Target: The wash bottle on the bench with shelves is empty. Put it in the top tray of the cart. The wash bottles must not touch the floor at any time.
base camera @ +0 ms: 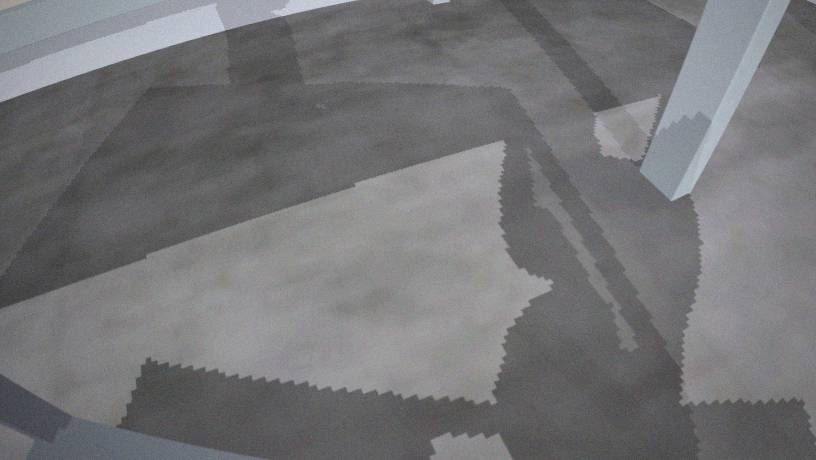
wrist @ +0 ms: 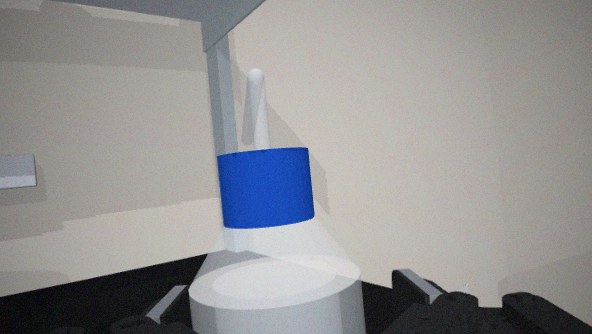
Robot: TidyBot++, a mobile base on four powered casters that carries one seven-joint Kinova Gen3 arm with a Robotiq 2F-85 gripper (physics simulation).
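Frame: origin at the arm's base, x down, y right, z back, level; metres.
Seen in the pictures: gripper, fingertip midpoint: point(wrist: 294, 300).
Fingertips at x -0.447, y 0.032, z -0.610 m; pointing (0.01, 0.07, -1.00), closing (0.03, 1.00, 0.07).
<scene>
A point is followed by its place in that frame.
A translucent white wash bottle point(wrist: 267, 192) {x -0.496, y 0.024, z -0.568 m} with a blue cap and a white spout stands upright on the black bench top point(wrist: 115, 288) {x -0.366, y -0.187, z -0.955 m} in the wrist view. Its lower body is cut off by the bottom edge of the view. My gripper point(wrist: 294, 300) {x -0.447, y 0.032, z -0.610 m} is open, with one finger at each side of the bottle's body and nothing held. A gap shows between the body and each fingertip, wider on the right. The gripper does not show in the base camera view. The cart does not show in either view.
In the wrist view, a grey shelf point(wrist: 205, 10) hangs above and left of the bottle, with an upright post point(wrist: 222, 100) {x -0.640, y -0.029, z -1.099 m} behind it. A beige wall point(wrist: 425, 125) {x -0.602, y 0.551, z -1.499 m} is behind. In the base camera view, a pale leg point(base camera: 702, 74) {x 0.240, y 0.251, z -0.513 m} stands on the grey floor point(base camera: 342, 274) {x 0.396, y -0.103, z -0.353 m} at the right.
</scene>
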